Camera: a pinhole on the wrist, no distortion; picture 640 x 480 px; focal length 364.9 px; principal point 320.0 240.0 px. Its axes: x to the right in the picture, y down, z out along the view. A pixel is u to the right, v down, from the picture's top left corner.
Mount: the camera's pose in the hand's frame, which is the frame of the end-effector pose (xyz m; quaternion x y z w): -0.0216 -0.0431 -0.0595 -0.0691 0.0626 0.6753 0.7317
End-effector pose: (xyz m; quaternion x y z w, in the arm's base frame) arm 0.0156 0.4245 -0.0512 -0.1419 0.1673 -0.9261 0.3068
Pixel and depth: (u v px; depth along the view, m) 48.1 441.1 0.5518
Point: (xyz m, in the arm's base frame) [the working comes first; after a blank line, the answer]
In the camera's frame: -0.4112 0.3041 0.5518

0.3283 0.7634 0.5186
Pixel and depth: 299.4 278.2 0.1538
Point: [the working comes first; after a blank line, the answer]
In the camera's frame: -0.0087 0.0161 0.1538

0.0680 0.4440 0.0353
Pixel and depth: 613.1 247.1 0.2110
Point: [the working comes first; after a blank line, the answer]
In the camera's frame: 0.1695 0.0041 0.2110

0.1523 0.2835 -0.0124
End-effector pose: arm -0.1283 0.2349 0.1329 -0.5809 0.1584 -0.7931 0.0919
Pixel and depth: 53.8 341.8 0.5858
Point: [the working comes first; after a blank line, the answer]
In the camera's frame: -0.4273 0.1634 0.5858

0.5156 0.5391 0.2214
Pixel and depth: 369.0 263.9 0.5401
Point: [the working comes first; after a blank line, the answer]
In the camera's frame: 0.0725 0.0354 0.5401

0.3173 0.0638 0.1653
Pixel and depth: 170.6 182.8 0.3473
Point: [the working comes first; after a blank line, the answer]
In the camera's frame: -0.1422 -0.0544 0.3473

0.1637 0.2974 0.2800
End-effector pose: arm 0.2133 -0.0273 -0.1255 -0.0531 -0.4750 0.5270 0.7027
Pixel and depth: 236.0 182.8 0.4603
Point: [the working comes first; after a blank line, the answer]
In the camera's frame: -0.1060 -0.0722 0.4603

-0.0399 -0.2005 0.1628
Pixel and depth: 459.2 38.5 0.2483
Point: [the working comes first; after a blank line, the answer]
In the camera's frame: 0.0947 -0.1371 0.2483

0.0313 0.0346 -0.0077
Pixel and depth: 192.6 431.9 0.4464
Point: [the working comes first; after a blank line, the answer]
In the camera's frame: -0.1559 0.2348 0.4464

-0.0121 -0.4536 -0.0162
